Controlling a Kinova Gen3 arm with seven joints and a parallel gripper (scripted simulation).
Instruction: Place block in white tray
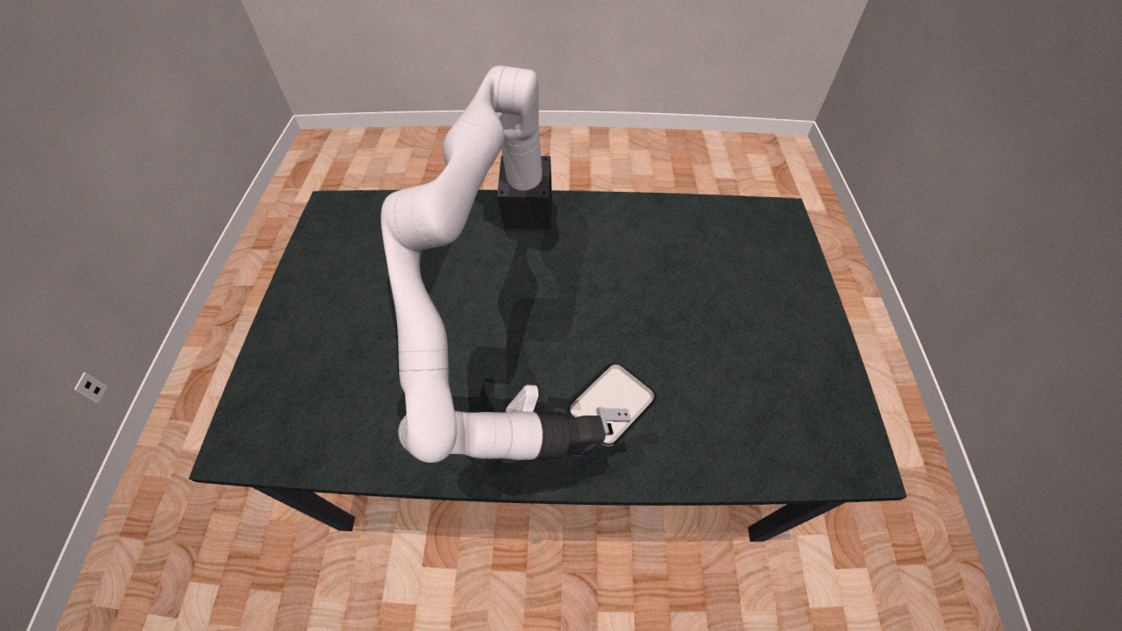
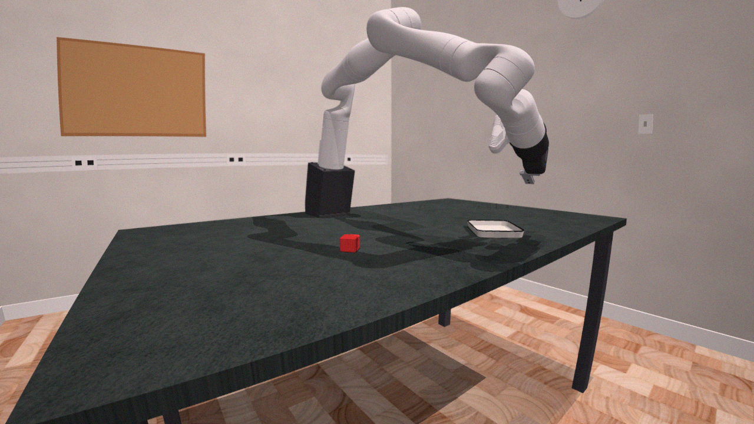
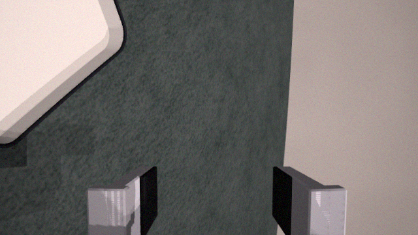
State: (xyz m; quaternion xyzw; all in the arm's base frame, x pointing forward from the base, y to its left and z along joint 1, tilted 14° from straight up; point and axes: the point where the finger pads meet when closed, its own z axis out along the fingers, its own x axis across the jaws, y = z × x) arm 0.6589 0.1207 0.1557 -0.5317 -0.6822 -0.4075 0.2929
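My hand is 25 cm past the red block, 38 cm to the left of it and 16 cm above it. Also, from my hand: white tray: 11 cm behind, 3 cm to the left, 17 cm below.
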